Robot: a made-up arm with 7 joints. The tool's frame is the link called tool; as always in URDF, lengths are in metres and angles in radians. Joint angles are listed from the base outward. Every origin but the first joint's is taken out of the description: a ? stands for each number. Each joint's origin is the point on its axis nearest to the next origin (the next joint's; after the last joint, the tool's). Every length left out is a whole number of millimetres.
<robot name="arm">
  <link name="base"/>
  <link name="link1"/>
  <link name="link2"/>
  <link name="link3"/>
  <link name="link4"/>
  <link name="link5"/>
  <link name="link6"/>
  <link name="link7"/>
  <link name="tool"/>
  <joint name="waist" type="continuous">
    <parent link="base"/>
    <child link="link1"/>
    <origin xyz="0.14 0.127 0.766" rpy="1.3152 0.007 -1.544"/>
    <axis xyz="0 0 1"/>
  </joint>
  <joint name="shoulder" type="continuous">
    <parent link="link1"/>
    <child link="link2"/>
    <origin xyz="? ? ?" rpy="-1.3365 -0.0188 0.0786"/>
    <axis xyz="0 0 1"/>
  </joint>
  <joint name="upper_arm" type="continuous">
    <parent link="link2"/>
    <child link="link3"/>
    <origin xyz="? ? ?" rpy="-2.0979 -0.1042 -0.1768"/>
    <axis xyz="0 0 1"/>
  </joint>
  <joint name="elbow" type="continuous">
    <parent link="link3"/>
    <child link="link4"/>
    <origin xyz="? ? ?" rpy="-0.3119 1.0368 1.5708"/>
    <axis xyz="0 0 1"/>
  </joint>
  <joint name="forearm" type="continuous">
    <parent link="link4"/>
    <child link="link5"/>
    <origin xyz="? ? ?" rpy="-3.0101 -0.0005 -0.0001"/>
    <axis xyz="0 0 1"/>
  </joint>
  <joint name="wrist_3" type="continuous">
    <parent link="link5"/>
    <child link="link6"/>
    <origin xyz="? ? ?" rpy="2.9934 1.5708 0"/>
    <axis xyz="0 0 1"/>
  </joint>
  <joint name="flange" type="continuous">
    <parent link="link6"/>
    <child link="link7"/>
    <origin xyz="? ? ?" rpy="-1.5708 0 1.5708"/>
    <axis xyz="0 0 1"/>
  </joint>
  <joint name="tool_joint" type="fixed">
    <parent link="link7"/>
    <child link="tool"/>
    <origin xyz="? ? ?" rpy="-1.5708 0 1.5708"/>
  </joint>
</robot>
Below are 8 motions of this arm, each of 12 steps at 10 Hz.
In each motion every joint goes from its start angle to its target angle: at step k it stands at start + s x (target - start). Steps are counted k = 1, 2, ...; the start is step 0. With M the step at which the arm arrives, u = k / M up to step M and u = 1 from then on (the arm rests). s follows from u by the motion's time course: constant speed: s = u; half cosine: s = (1 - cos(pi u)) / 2; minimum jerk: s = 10 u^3 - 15 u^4 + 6 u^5.
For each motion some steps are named. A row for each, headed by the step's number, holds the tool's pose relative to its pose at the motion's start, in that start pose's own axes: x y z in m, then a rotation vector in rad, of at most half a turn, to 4 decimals.
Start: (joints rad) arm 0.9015 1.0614 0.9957 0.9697 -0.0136 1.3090 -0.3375
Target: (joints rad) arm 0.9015 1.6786 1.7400 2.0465 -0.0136 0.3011 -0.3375
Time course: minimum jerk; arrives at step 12
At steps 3, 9, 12:
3: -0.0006 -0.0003 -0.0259 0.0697 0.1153 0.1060
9: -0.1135 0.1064 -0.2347 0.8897 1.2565 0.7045
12: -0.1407 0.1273 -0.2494 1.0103 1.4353 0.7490

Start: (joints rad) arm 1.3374 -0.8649 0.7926 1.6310 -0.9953 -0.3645 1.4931
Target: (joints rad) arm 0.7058 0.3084 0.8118 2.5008 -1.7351 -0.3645 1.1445
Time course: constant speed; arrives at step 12
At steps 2, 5, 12:
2: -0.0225 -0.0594 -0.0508 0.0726 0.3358 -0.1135
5: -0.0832 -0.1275 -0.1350 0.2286 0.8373 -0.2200
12: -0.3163 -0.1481 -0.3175 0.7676 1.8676 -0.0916

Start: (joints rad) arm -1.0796 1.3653 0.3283 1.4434 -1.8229 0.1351 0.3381
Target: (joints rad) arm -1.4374 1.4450 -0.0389 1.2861 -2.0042 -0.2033 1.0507
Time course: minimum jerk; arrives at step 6
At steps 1, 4, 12:
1: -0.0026 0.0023 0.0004 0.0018 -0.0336 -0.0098
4: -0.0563 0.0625 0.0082 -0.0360 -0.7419 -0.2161
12: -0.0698 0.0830 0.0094 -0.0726 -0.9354 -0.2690

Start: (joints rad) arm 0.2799 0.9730 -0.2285 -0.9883 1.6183 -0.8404 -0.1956
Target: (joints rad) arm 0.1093 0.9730 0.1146 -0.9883 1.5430 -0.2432 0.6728
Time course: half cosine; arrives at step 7
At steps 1, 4, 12:
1: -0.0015 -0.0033 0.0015 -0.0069 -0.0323 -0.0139
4: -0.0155 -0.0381 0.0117 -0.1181 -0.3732 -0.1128
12: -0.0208 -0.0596 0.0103 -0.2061 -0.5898 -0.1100

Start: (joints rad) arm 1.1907 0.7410 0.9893 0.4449 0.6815 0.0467 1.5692
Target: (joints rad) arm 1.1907 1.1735 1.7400 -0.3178 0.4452 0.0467 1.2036
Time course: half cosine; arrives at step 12
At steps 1, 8, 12:
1: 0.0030 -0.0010 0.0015 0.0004 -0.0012 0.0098
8: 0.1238 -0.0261 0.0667 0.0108 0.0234 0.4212
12: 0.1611 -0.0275 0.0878 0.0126 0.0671 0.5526

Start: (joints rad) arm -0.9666 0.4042 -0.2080 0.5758 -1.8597 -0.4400 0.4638
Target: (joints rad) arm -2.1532 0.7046 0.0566 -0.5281 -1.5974 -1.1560 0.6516
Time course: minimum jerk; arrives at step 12
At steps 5, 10, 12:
5: -0.0992 0.0292 -0.0219 0.1592 -0.6963 -0.2814
10: -0.1812 0.1623 -0.0319 -0.1346 -1.8000 -0.2160
12: -0.1825 0.1724 -0.0311 -0.1731 -1.8424 -0.1872

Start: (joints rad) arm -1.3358 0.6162 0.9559 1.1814 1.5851 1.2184 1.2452
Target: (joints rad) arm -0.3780 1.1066 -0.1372 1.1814 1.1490 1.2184 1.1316
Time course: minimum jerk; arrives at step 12
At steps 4, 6, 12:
4: -0.1282 0.0388 0.0684 -0.0457 0.3159 -0.3389
6: -0.2382 0.1527 0.1995 -0.1007 0.7233 -0.8210
12: -0.1840 0.3963 0.4196 -0.2781 1.3161 -1.6602

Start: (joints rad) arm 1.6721 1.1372 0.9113 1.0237 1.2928 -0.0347 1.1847
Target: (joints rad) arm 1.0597 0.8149 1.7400 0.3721 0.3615 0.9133 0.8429
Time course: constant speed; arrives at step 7
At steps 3, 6, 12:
3: 0.1778 0.1660 -0.0800 0.0494 0.2941 0.9627
6: 0.2053 0.4394 -0.1162 -0.0778 0.3276 2.0012
12: 0.1700 0.5265 -0.1145 -0.1600 0.2640 2.3497

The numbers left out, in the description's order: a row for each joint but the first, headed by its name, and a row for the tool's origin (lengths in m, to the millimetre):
shoulder: -0.055 0.082 0
upper_arm: 0.005 -0.342 0
elbow: 0.016 -0.096 0
forearm: -0.075 0.034 0
wrist_3: -0.003 0.066 0
flange: -0.136 0.042 0
tool: -0.022 0.022 0

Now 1 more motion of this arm.
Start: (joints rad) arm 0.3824 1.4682 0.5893 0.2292 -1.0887 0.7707 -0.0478
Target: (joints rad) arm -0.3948 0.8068 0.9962 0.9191 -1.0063 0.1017 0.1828
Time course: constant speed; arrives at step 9
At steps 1, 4, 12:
1: 0.0047 0.0017 0.0465 -0.0576 0.1016 0.0400
4: 0.0074 0.0367 0.1814 -0.2082 0.4519 0.0099
12: 0.0064 0.2030 0.3734 -0.4276 0.9590 -0.5437

